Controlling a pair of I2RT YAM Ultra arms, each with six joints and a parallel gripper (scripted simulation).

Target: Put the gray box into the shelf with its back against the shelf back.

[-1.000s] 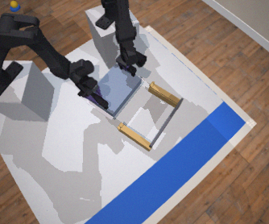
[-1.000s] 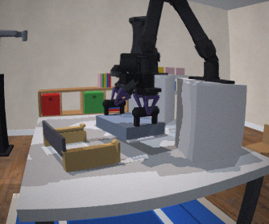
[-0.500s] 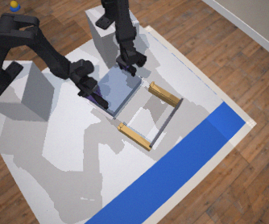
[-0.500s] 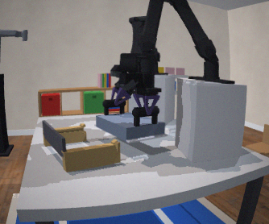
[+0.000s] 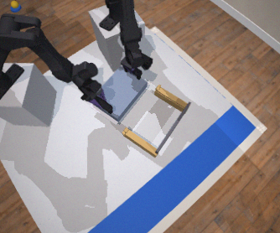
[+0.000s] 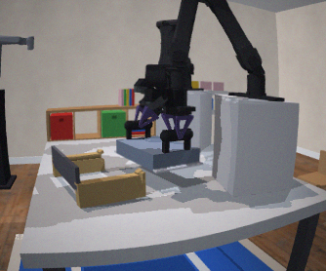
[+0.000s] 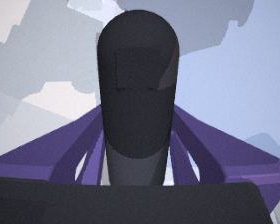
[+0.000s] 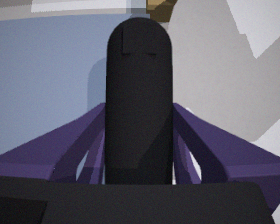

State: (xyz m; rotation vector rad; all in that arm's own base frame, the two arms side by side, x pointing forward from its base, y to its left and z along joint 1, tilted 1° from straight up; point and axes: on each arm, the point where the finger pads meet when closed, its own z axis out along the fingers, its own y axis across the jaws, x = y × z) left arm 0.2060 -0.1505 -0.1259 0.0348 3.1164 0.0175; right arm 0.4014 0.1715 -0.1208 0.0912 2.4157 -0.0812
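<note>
Now: left hand 30 mm short of the gray box, 120 mm to the left of it and 50 mm above it.
The gray box lies 120 mm to the left of my right hand, 50 mm below it and 30 mm behind it.
</note>
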